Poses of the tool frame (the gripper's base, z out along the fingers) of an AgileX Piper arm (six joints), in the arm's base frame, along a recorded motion.
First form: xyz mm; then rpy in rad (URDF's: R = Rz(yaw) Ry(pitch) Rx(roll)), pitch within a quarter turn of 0, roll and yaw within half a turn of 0.
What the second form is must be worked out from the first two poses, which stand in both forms.
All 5 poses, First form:
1: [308 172 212 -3.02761 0.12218 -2.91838]
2: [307 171 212 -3.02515 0.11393 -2.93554]
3: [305 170 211 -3.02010 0.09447 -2.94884]
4: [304 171 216 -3.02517 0.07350 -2.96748]
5: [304 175 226 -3.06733 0.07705 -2.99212]
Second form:
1: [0.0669 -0.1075 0.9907 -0.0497 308 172 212]
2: [0.0625 -0.0992 0.9917 -0.0519 307 171 212]
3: [0.0527 -0.0931 0.9927 -0.0558 305 170 211]
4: [0.0416 -0.0846 0.9940 -0.0547 304 171 216]
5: [0.0412 -0.0731 0.9959 -0.0341 304 175 226]
